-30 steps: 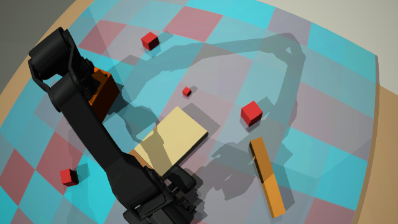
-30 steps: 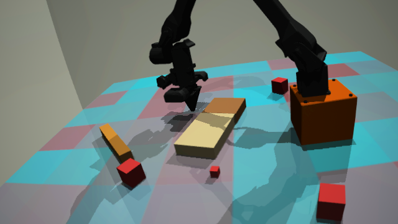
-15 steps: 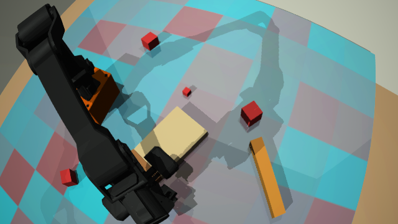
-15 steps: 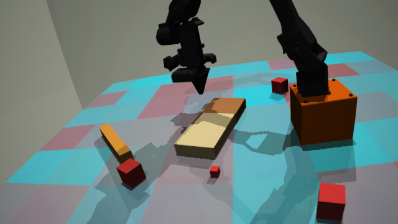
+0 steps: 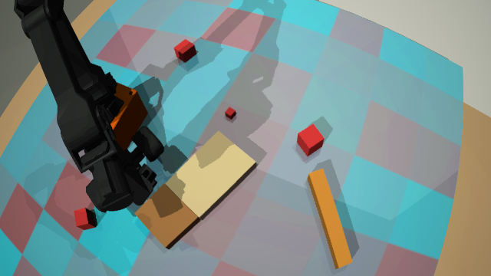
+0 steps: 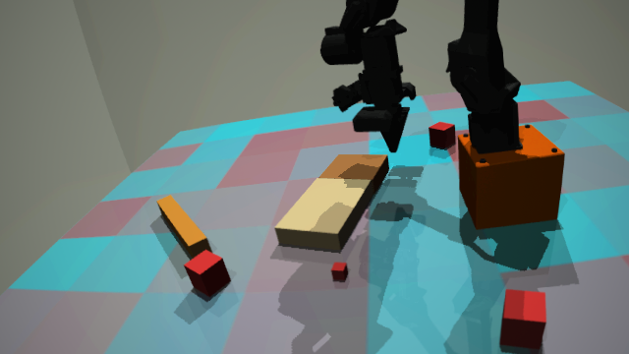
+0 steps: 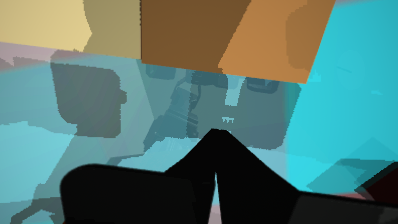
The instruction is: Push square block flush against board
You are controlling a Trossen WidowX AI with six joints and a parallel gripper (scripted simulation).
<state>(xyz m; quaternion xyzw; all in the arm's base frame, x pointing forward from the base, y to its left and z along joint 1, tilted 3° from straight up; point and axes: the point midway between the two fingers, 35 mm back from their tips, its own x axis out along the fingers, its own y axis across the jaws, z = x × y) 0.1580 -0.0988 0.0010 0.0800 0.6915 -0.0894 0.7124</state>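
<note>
My gripper tip is now 80 mm short of the brown square block, 40 mm above it and 20 mm to the left of it. The rest, counted from my gripper tip: board (110 mm to the left, 110 mm ahead, 40 mm below); then long orange bar (370 mm ahead, 130 mm to the left, 40 mm below).
</note>
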